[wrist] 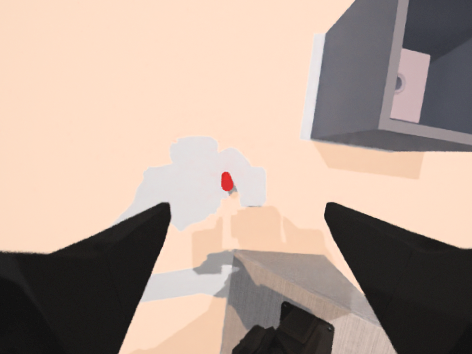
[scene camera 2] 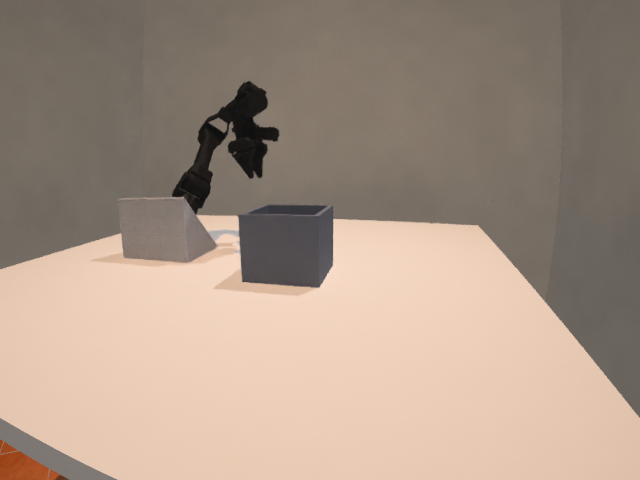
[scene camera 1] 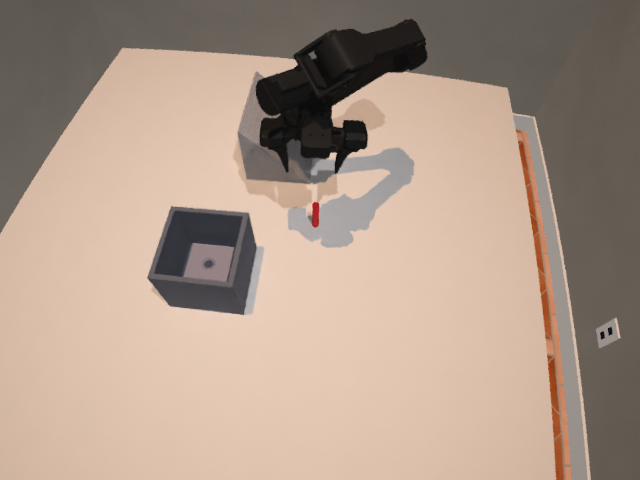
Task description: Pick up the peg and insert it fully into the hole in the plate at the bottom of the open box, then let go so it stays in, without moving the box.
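Frame: origin at the arm's base, x ahead, y left, z up, level; millimetres.
Seen in the pictures: gripper, fingertip midpoint: (wrist: 248,209) (scene camera 2: 256,177) (scene camera 1: 311,171); arm's base, link origin: (wrist: 304,335) (scene camera 2: 179,218).
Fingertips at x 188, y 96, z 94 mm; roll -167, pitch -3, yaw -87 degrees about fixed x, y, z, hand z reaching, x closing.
Pixels of each thing's top centre, then the offset from my fingertips to it. "spot": a spot on its surface instead. Level surfaces: height alone.
- red peg, top centre: (wrist: 227,185) (scene camera 1: 315,204) dx -6, dy +9, dz -115 mm
- open dark grey box, top centre: (wrist: 467,55) (scene camera 1: 199,244) (scene camera 2: 288,209) dx +136, dy -204, dz -57 mm
- pale plate, top centre: (wrist: 397,82) (scene camera 1: 208,263) dx +136, dy -204, dz -134 mm
- round dark hole, surface spot: (wrist: 399,83) (scene camera 1: 204,265) spot: dx +138, dy -213, dz -140 mm
- table, surface height: dz -195 mm
The red peg (scene camera 1: 315,214) (wrist: 227,181) appears to stand upright on the table, right of the box in scene camera 1. It does not show in scene camera 2. The open dark grey box (scene camera 1: 201,297) (scene camera 2: 281,248) (wrist: 352,90) stands upright. A pale plate (scene camera 1: 220,254) (wrist: 414,95) lies at its bottom, with a round dark hole (scene camera 1: 208,263) (wrist: 399,83) near its middle; the near wall partly hides the plate in the wrist view. My gripper (scene camera 1: 312,172) (scene camera 2: 255,177) (wrist: 248,209) is wide open and empty, high above the table, with the peg below and beyond its fingertips in the wrist view.
A grey wedge-shaped block (scene camera 1: 268,167) (scene camera 2: 155,229) (wrist: 290,265) stands on the table (scene camera 1: 361,361) (scene camera 2: 361,361) behind the peg and box in scene camera 1, partly under the arm. The arm's shadow falls around the peg. The table's right edge shows in scene camera 1.
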